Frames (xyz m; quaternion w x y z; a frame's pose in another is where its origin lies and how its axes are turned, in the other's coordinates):
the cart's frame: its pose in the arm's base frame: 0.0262 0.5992 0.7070 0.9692 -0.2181 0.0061 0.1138
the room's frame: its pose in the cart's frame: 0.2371 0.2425 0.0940 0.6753 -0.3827 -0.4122 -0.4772
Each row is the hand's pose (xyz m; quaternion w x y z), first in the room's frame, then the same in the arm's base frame.
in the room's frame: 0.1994 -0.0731 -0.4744 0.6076 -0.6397 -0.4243 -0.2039
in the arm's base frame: 0.3738 0.4718 0.9057 0.2121 0.7035 0.5053 0.4525
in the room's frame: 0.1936 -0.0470 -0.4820 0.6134 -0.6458 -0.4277 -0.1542
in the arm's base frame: 0.3985 0.4739 0.8932 0.1986 0.7381 0.4852 0.4247
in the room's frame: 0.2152 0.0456 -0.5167 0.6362 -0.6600 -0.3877 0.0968
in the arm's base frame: 0.4995 0.4804 0.8897 0.0957 0.8824 0.3493 0.3004
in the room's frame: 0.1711 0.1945 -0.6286 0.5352 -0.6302 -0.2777 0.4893
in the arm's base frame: 0.6657 0.4279 0.8105 0.0300 -0.9966 -0.0480 -0.0603
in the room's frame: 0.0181 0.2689 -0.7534 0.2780 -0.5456 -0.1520 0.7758
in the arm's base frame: 0.7454 0.3195 0.6479 0.0609 -0.9403 0.2816 0.1813
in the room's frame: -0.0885 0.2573 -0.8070 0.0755 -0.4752 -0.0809 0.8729
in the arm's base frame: 0.7314 0.2505 0.5509 0.0343 -0.8319 0.4616 0.3062
